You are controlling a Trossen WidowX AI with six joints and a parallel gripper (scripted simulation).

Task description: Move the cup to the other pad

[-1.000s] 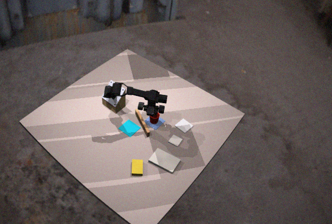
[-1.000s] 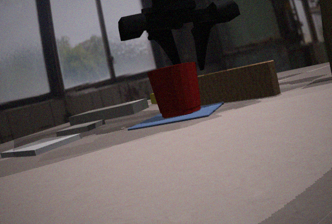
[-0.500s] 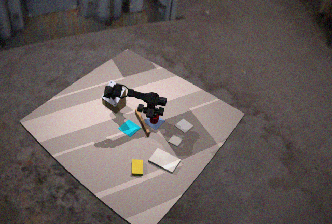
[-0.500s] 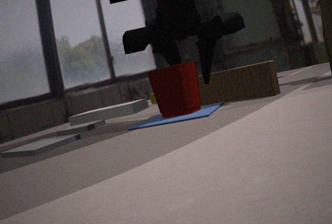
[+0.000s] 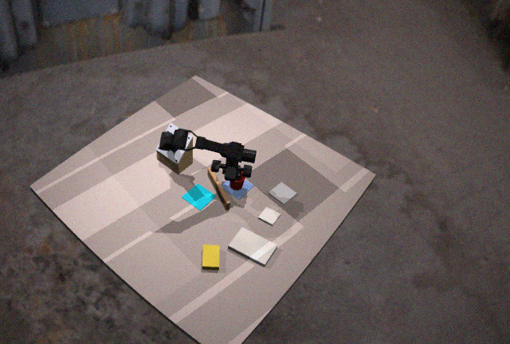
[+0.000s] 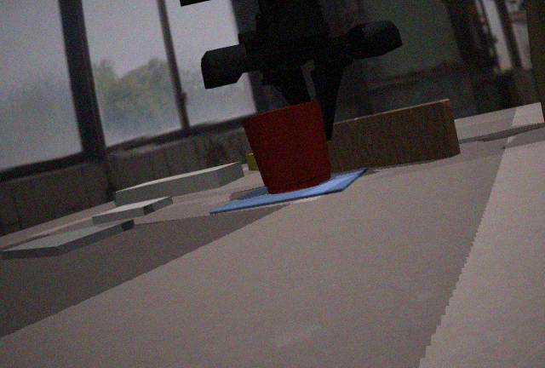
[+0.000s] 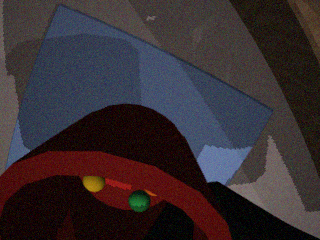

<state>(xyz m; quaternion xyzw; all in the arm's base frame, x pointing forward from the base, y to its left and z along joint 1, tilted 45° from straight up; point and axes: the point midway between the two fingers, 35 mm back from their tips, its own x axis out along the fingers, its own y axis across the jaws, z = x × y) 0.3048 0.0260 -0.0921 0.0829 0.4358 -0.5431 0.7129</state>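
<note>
Right now my gripper tip is 3 cm short of the blue pad, 2 cm to the right of it and 5 cm above it. The rest, counted from my gripper tip: wooden bar: 1 cm behind, 7 cm to the right, 2 cm below; then red cup: 3 cm ahead, 2 cm to the left; then cyan pad: 6 cm behind, 16 cm to the right, 5 cm below.
</note>
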